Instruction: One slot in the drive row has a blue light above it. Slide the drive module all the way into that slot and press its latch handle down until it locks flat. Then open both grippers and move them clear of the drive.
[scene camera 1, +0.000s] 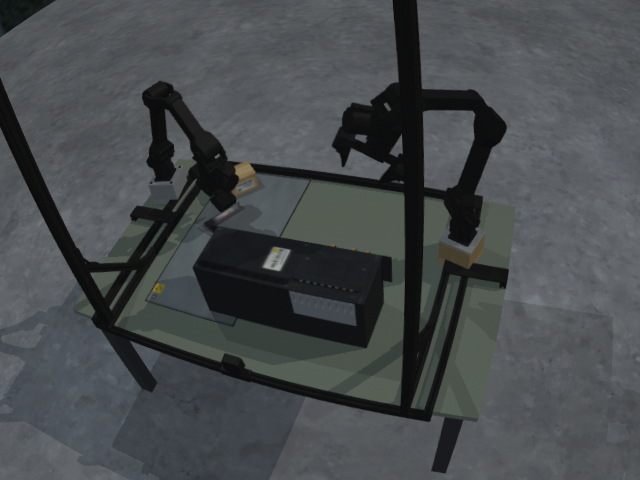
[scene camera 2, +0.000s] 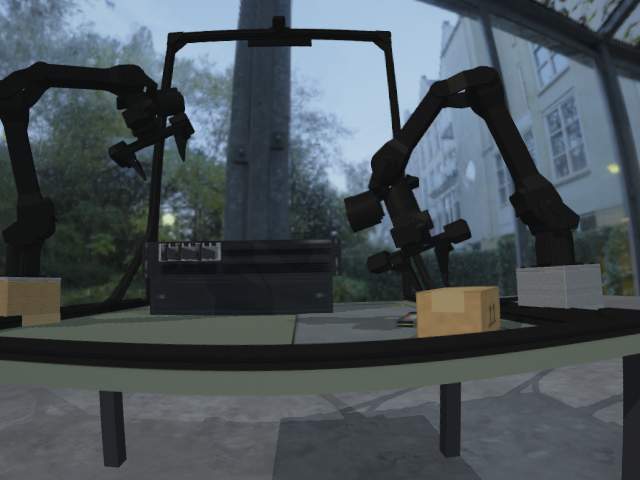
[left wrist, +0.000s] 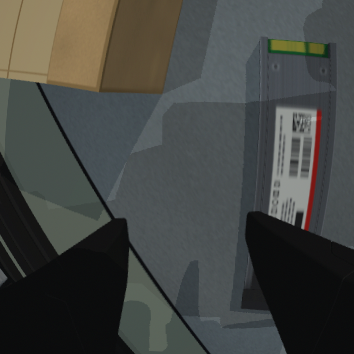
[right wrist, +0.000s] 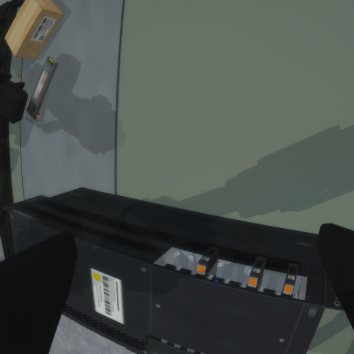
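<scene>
The drive module lies flat on the grey mat, label up, beside the cardboard box. My left gripper is open and empty above the mat; in the left wrist view its right finger overlaps the module and its left finger is off to the module's left. My right gripper is open and empty, high above the table. The black chassis has a drive row with three orange-tipped modules. A small blue light shows between the first and second orange tips.
A cardboard box stands on the grey mat near the module. Black frame posts rise at the table's near corners in scene camera 1. The chassis stands partly on the mat, partly on the green table top.
</scene>
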